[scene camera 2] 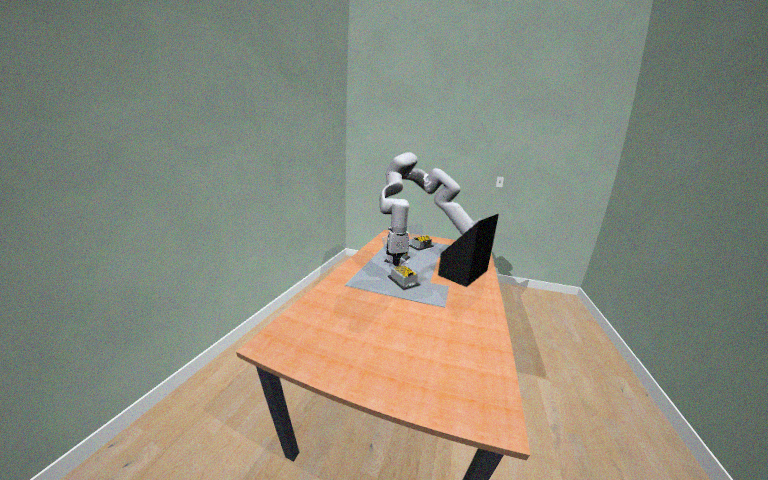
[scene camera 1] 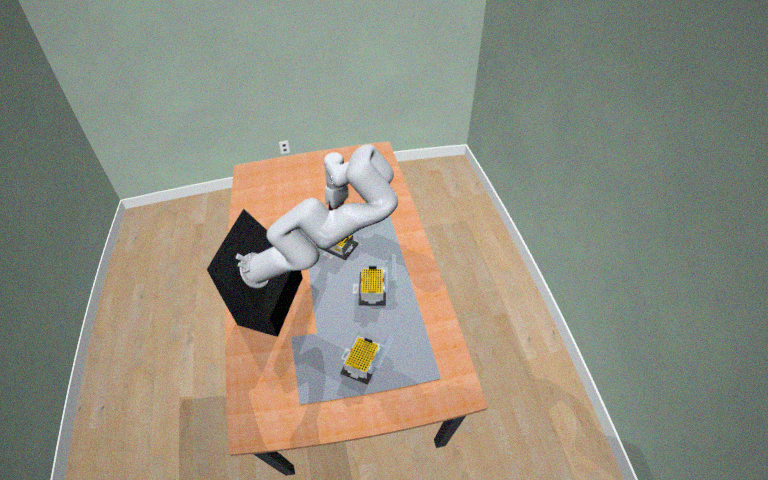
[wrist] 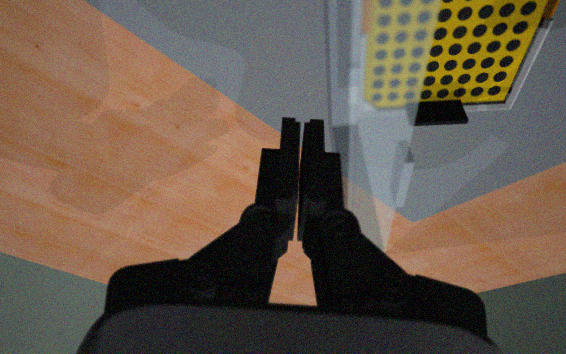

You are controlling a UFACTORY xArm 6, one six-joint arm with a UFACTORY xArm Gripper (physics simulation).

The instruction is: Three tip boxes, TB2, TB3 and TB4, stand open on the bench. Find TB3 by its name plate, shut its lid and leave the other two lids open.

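Where they show: gripper, fingertip midpoint: (scene camera 2: 395, 265) (wrist: 300, 143); arm's base, origin of the base link: (scene camera 2: 471, 233) (scene camera 1: 254, 270).
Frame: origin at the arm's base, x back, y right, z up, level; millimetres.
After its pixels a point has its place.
My gripper (scene camera 1: 332, 207) @(x -350, y -325, z -118 mm) (scene camera 2: 396, 263) @(x -350, y -325, z -118 mm) (wrist: 300, 143) @(x -350, y -325, z -118 mm) is shut and empty, fingertips down beside the clear lid (wrist: 350, 80) @(x -377, y -275, z -84 mm) of the nearest tip box (scene camera 1: 342, 247) @(x -336, y -187, z -177 mm) (scene camera 2: 403, 276) @(x -306, y -333, z -168 mm) (wrist: 475, 55). In the wrist view this see-through lid overlaps the left columns of the yellow rack; its exact angle and any finger contact are unclear. In scene camera 1 the arm partly hides this box. The middle tip box (scene camera 1: 372, 285) @(x -416, y 25, z -179 mm) has its clear lid (scene camera 1: 393, 266) @(x -496, y 23, z -86 mm) upright. The third tip box (scene camera 1: 362, 357) (scene camera 2: 421, 242) @(x -311, y 243, z -185 mm) also has its lid (scene camera 1: 388, 344) @(x -404, y 326, z -93 mm) raised. No name plate is readable.
The boxes stand on a grey mat (scene camera 1: 334, 316) @(x -251, y 95, z -236 mm) (scene camera 2: 368, 278) @(x -500, y -301, z -236 mm) (wrist: 290, 60) @(x -335, y -358, z -236 mm) on the orange wooden table (scene camera 1: 254, 407) @(x 95, y 412, z -239 mm) (scene camera 2: 396, 350) @(x -226, y -742, z -239 mm) (wrist: 150, 150) @(x -372, y -530, z -239 mm). The arm's black base block (scene camera 1: 232, 283) @(x 71, y 71, z 40 mm) (scene camera 2: 470, 254) @(x -1, y -193, z -56 mm) stands beside the mat. The arm (scene camera 1: 339, 226) @(x -308, y 133, z 286 mm) (scene camera 2: 404, 164) @(x -392, y -102, z 351 mm) arches above the table.
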